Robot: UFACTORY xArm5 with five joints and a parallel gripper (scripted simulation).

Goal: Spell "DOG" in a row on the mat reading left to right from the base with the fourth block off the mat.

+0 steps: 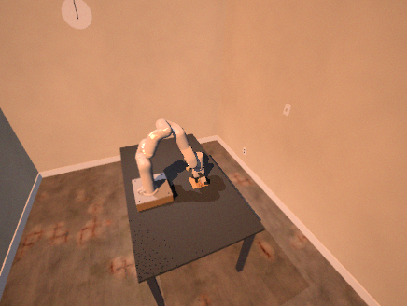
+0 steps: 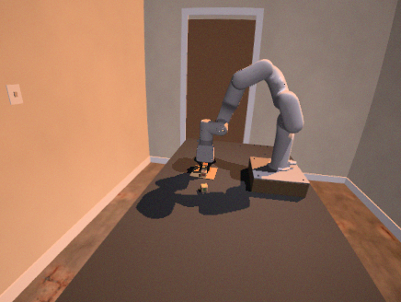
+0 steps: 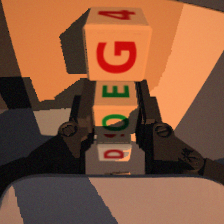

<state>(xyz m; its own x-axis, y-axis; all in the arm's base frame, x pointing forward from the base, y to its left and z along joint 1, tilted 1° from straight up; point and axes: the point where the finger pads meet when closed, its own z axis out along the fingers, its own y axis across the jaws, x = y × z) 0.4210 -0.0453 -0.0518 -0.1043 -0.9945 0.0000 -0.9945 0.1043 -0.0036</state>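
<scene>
My gripper is now 2 cm above the orange mat.
</scene>
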